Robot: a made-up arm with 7 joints.
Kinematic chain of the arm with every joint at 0, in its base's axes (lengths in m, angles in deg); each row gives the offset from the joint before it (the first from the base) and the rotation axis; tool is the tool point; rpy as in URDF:
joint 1: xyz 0 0 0.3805 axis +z
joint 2: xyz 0 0 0 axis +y
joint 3: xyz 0 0 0.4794 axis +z
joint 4: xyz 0.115 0 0 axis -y
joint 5: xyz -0.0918 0 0.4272 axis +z
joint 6: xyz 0 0 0 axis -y
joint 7: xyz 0.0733 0 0 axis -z
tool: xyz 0 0 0 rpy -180 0 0
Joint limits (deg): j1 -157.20..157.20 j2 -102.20..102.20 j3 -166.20..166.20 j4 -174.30..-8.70 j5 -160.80..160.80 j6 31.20..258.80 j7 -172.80..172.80
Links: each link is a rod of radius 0.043 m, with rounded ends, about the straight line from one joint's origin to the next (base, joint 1, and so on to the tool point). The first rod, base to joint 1, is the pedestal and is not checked.
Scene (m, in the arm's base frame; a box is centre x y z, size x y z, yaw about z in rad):
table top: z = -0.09
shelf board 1: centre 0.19 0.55 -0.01 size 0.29 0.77 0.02 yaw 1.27
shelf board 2: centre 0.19 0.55 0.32 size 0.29 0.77 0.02 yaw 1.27
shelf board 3: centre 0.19 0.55 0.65 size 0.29 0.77 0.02 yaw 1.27
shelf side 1: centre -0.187 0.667 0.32 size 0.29 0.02 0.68 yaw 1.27
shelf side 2: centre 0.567 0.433 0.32 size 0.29 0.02 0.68 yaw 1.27
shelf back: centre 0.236 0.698 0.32 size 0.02 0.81 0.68 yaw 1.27
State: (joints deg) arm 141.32 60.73 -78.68 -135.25 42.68 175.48 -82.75
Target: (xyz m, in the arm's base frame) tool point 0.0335 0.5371 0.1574
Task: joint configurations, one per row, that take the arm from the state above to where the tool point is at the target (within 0.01 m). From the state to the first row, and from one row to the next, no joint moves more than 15 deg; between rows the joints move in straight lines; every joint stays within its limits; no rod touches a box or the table.
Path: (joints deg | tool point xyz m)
1: 146.61 50.10 -81.93 -146.79 44.15 176.27 -79.08 | 0.1266 0.4852 0.4947
2: 151.91 39.47 -85.17 -158.34 45.62 177.06 -75.41 | 0.1314 0.3946 0.4935
3: 157.20 28.84 -88.42 -169.88 47.10 177.85 -71.74 | 0.1283 0.3055 0.4730
4: 156.83 40.16 -75.66 -168.98 45.42 177.01 -74.49 | 0.0610 0.3441 0.4231
5: 156.47 51.47 -62.90 -168.08 43.75 176.17 -77.25 | 0.0058 0.3583 0.3464
6: 156.10 62.79 -50.14 -167.17 42.08 175.33 -80.00 | -0.0291 0.3441 0.2533
7: 155.74 74.10 -37.38 -166.27 40.41 174.49 -82.75 | -0.0401 0.2998 0.1574
8: 148.64 76.56 -45.05 -151.76 40.09 173.84 -82.75 | -0.0111 0.4193 0.1416
9: 141.55 79.02 -52.71 -137.24 39.77 173.20 -82.75 | 0.0334 0.5371 0.1574

